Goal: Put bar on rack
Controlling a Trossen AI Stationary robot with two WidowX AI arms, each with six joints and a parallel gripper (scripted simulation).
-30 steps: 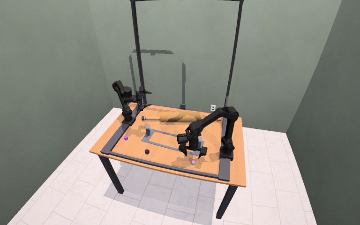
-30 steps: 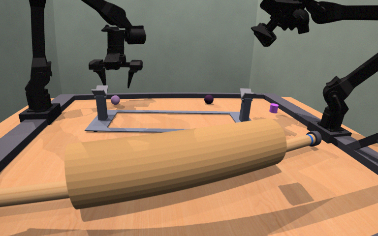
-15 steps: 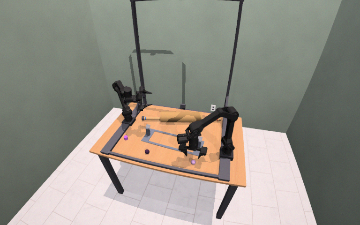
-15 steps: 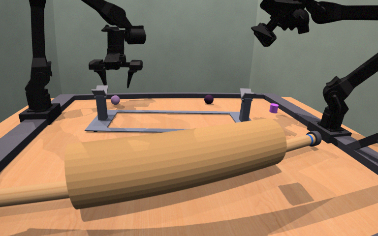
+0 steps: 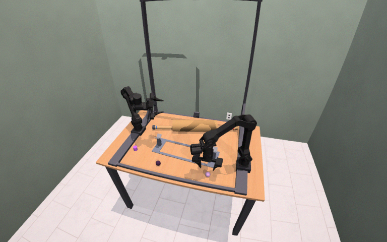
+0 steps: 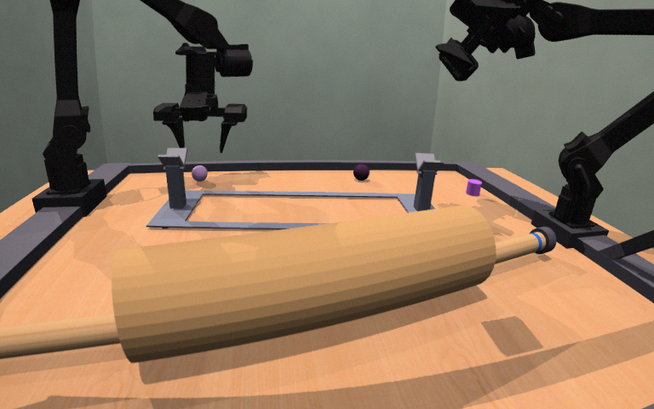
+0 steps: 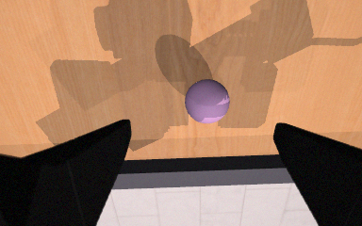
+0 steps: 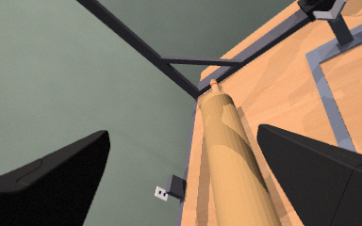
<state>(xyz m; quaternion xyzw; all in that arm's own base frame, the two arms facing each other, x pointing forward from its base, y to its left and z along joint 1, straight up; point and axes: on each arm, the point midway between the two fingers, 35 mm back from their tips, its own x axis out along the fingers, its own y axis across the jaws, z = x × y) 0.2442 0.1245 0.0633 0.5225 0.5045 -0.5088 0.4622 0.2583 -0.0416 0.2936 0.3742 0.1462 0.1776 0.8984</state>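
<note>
My left gripper is now 80 mm above the pink ball and 10 mm to the right of it. Also, from my left hand: tan paper roll 400 mm behind, 270 mm to the right, 50 mm below; dark purple ball 340 mm to the right, 80 mm below, 70 mm ahead; wooden bar 400 mm behind, 280 mm to the right, 70 mm below.
</note>
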